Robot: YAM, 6 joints.
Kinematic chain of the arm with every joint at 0, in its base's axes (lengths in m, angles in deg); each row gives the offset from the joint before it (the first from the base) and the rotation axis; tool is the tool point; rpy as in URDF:
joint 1: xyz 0 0 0.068 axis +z
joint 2: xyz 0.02 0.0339 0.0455 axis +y
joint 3: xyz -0.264 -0.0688 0 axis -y
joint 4: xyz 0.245 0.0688 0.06 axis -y
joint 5: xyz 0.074 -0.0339 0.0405 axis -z
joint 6: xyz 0.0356 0 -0.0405 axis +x
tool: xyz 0 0 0 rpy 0 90 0
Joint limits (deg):
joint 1: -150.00..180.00
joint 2: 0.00..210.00
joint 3: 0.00..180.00
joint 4: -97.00..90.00
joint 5: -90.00..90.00
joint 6: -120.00..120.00
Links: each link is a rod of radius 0.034 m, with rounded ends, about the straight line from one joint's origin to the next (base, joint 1, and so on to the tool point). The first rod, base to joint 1, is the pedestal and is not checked.
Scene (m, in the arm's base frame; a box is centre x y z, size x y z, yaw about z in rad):
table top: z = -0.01
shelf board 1: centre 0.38 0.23 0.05 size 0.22 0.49 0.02 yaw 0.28
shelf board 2: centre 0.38 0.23 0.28 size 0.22 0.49 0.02 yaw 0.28
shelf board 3: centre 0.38 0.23 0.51 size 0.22 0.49 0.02 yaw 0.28
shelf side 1: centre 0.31 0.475 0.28 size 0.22 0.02 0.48 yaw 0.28
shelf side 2: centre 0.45 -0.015 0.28 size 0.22 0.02 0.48 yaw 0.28
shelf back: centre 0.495 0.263 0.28 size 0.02 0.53 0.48 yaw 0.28
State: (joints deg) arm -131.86 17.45 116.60 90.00 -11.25 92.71
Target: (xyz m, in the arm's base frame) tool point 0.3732 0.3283 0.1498
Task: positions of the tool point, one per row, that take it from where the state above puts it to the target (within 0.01 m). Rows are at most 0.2 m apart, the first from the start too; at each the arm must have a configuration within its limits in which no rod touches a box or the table.
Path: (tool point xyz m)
1: 0.1775 0.3692 0.4415
2: 0.0567 0.3720 0.4715
3: -0.0483 0.3345 0.4967
4: -0.1247 0.2684 0.5161
5: -0.1658 0.1884 0.5290
6: -0.1718 0.1105 0.5350
7: -0.0250 0.0247 0.5519
8: 0.1222 0.0378 0.5007
9: 0.2051 0.1208 0.3990
10: 0.1975 0.2127 0.2726
11: 0.1214 0.2559 0.1498
12: 0.1992 0.3016 0.1583
13: 0.2853 0.3265 0.1580
14: 0.3732 0.3283 0.1498

